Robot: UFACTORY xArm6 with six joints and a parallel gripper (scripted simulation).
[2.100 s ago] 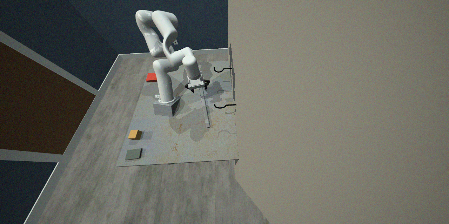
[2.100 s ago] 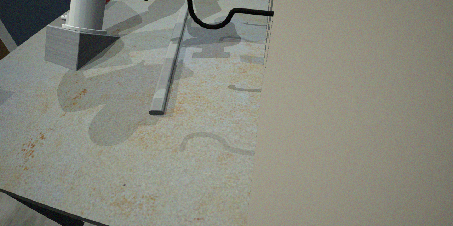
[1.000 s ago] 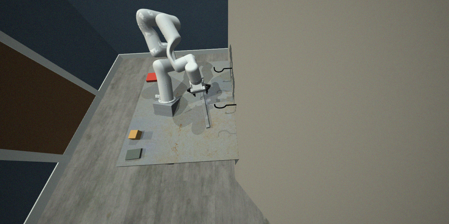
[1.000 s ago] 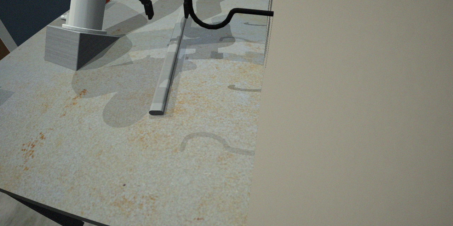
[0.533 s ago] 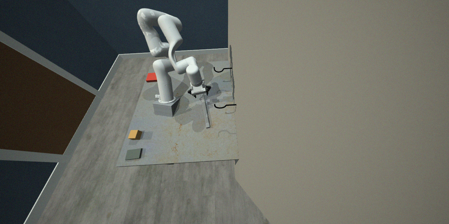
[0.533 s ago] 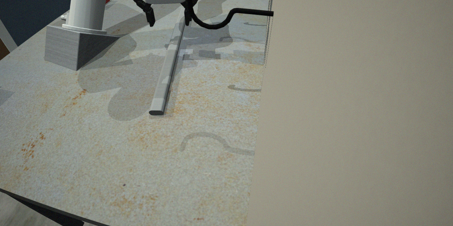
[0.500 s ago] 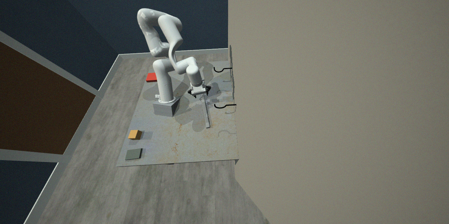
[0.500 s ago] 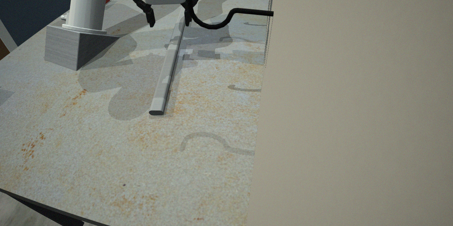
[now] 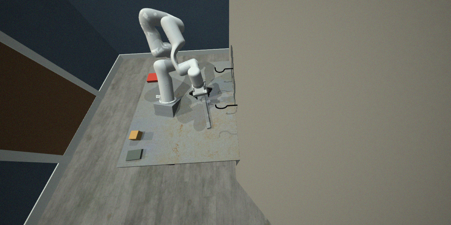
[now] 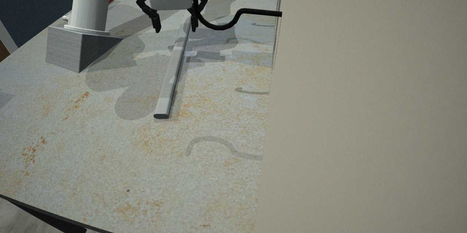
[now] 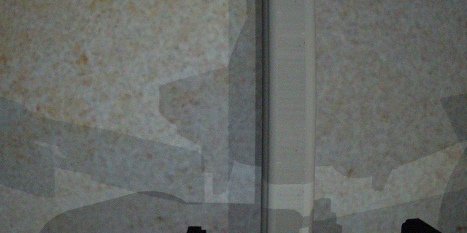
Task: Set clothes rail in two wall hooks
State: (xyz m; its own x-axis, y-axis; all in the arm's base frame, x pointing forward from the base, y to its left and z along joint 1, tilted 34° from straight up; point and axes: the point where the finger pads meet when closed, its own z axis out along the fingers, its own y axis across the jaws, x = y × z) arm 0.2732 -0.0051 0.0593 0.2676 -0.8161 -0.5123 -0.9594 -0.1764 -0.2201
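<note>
Now: hand 6 cm above the clothes rail. From my hand the other things lie so: orange block (44 cm behind, 30 cm to the right, 4 cm below); then beige wall (27 cm ahead, 2 cm to the left, 36 cm above); then red block (48 cm behind, 23 cm to the left, 6 cm below).
</note>
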